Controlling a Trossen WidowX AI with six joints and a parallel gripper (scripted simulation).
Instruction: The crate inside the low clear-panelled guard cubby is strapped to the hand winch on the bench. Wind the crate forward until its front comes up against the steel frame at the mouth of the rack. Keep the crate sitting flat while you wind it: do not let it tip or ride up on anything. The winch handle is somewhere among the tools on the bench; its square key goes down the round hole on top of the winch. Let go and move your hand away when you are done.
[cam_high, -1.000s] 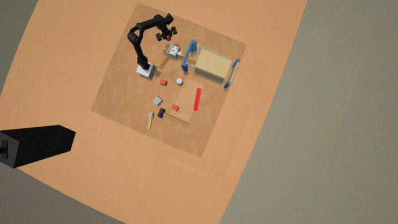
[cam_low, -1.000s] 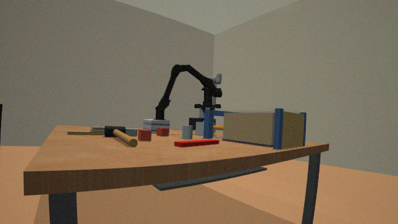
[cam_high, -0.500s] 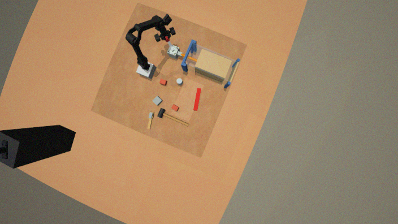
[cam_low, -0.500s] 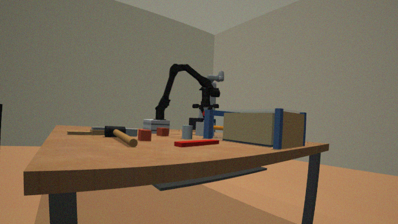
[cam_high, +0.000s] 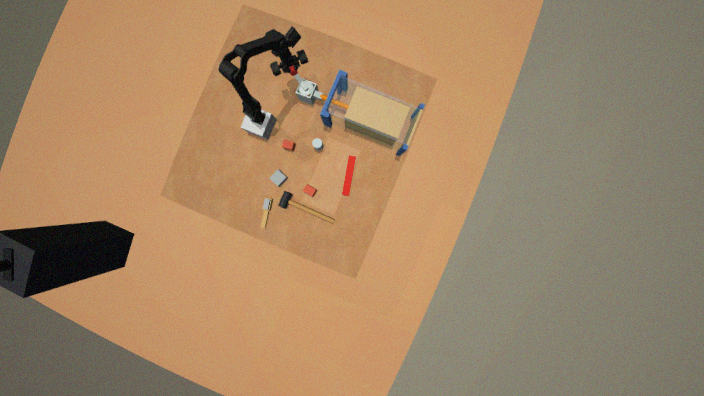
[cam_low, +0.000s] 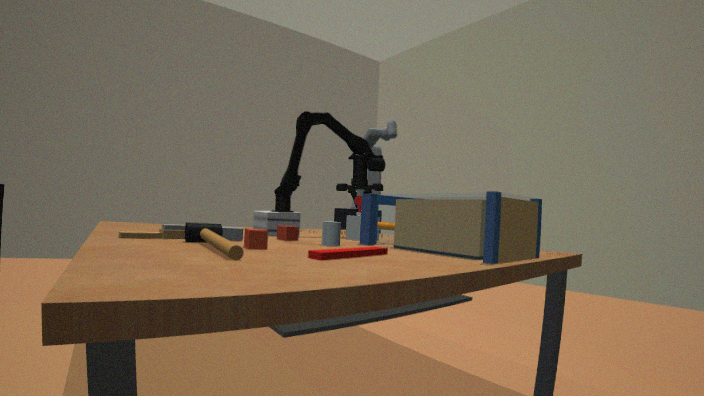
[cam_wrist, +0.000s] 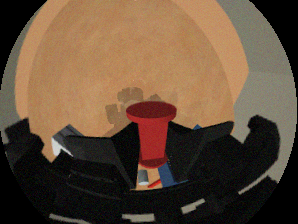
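My gripper tip is 90 mm above the grey hand winch, 70 mm short of it and 60 mm to the left of it. Round my gripper tip: red knob: 20 mm above; winch handle: 30 mm ahead, 20 mm to the right, 10 mm below; clear-panelled cubby: 490 mm ahead, 60 mm to the right.
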